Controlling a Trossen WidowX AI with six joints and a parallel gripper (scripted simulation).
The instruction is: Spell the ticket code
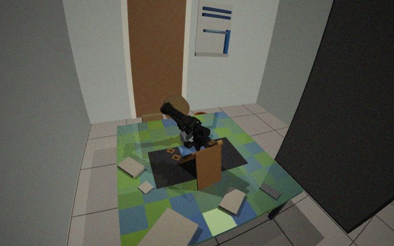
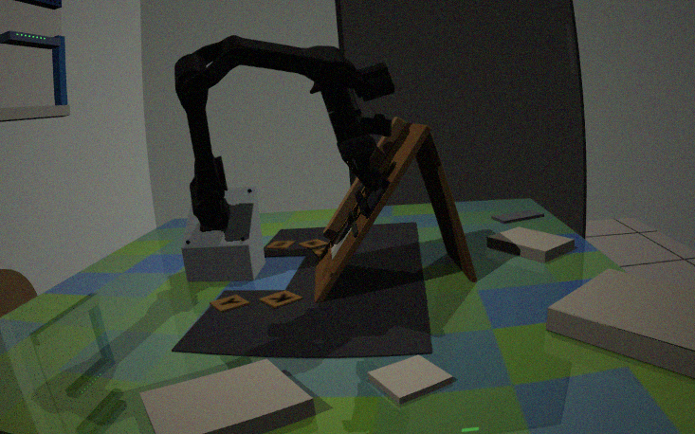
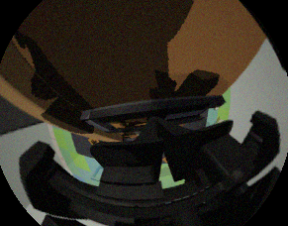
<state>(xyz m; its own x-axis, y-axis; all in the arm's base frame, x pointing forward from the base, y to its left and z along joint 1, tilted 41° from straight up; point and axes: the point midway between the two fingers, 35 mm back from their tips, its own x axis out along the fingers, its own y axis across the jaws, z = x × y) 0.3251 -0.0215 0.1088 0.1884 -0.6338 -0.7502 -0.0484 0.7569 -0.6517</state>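
Right now the white ticket is 6 cm behind my gripper tip and 9 cm below it. The rest, counted from my gripper tip: dark mat: 13 cm behind, 7 cm to the left, 17 cm below; then orange letter tile marked l: 4 cm to the left; then orange letter tile marked f: 14 cm behind, 27 cm to the left, 17 cm below.
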